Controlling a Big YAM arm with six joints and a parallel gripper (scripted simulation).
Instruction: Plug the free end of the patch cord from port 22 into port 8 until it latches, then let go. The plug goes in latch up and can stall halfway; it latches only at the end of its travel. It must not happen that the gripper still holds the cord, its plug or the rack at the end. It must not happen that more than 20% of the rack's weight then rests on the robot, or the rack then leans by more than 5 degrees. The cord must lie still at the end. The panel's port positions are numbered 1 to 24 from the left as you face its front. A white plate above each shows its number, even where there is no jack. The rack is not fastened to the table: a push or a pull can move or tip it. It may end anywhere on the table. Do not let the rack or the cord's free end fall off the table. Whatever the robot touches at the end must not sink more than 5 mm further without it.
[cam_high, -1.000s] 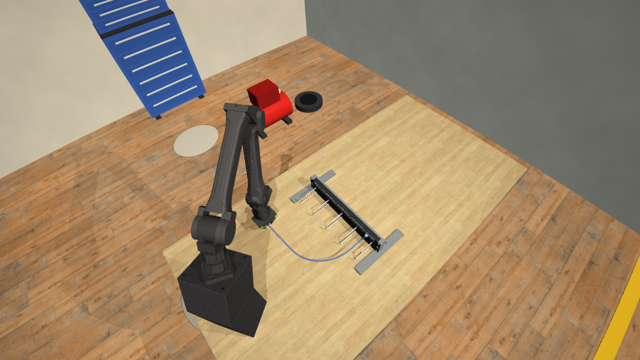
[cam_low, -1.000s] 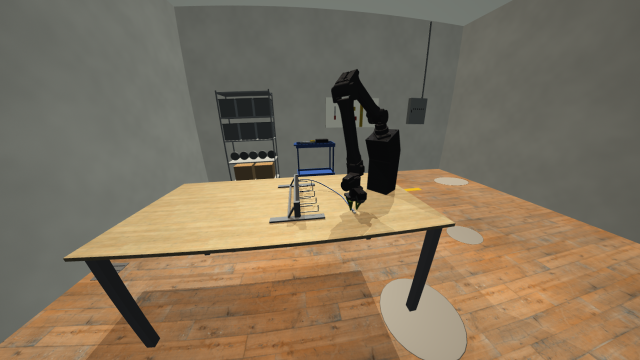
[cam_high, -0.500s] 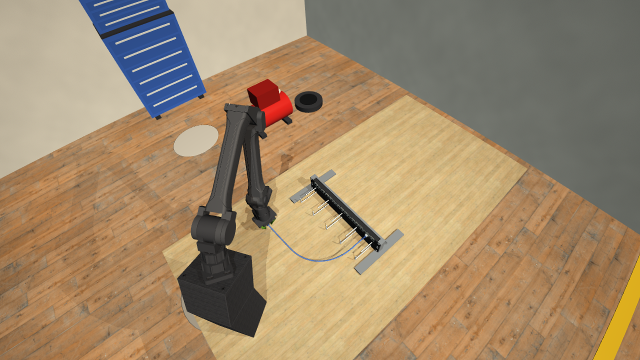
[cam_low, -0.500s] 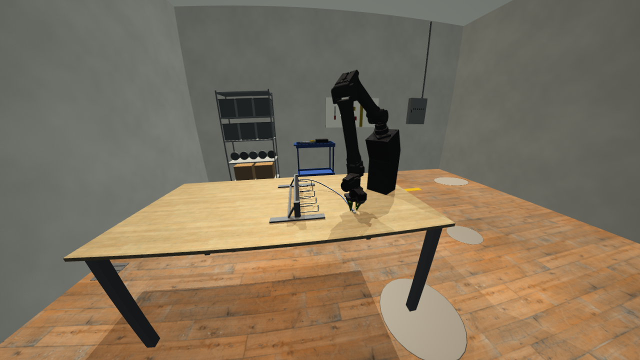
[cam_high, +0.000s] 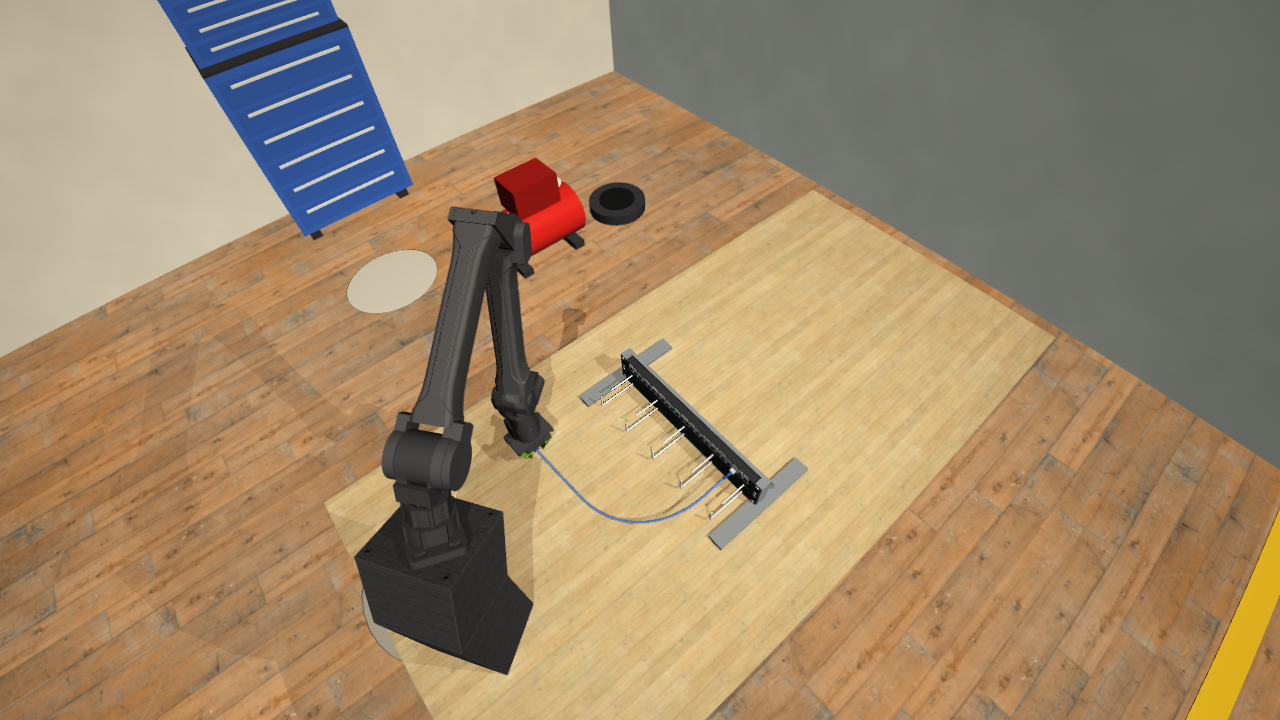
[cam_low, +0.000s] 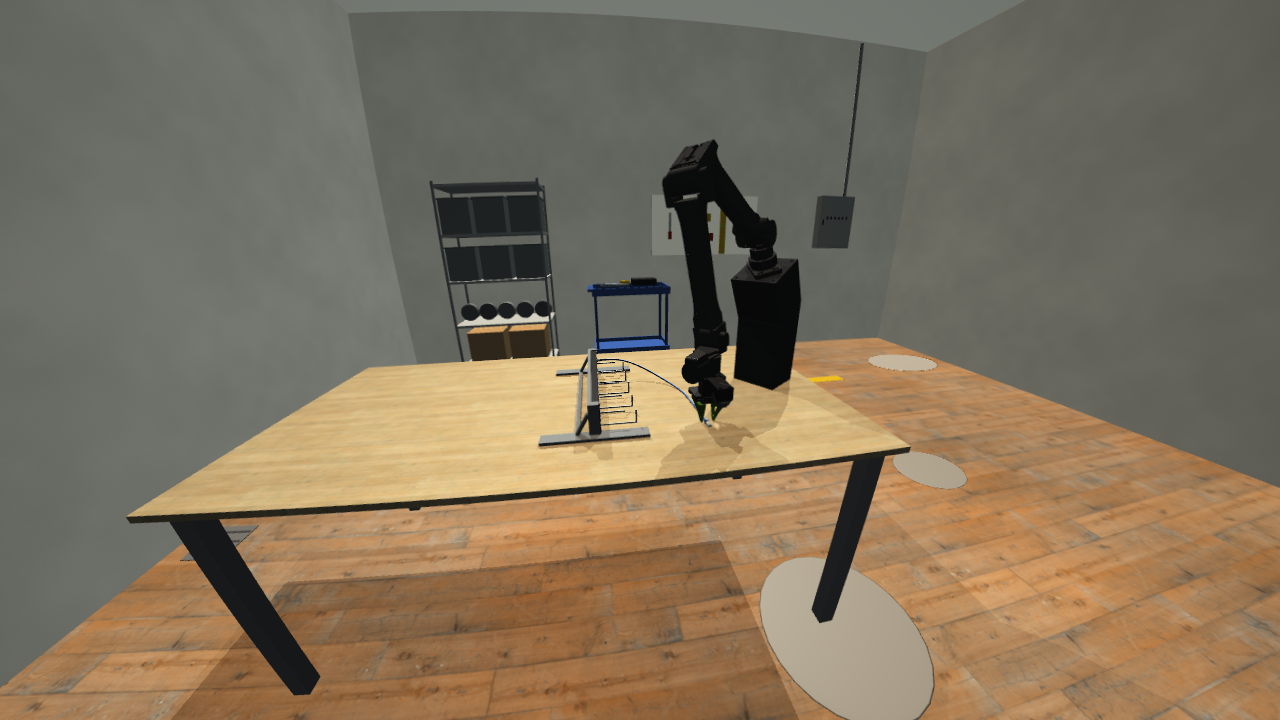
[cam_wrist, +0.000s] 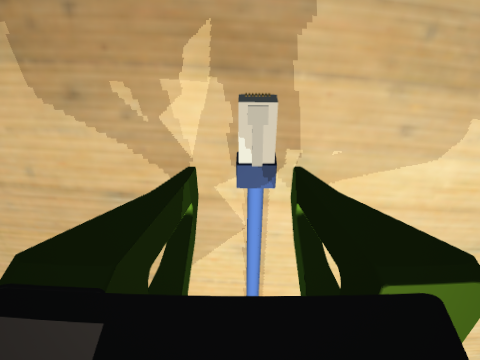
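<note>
The cord plug is 2 cm to the left of my hand.
</note>
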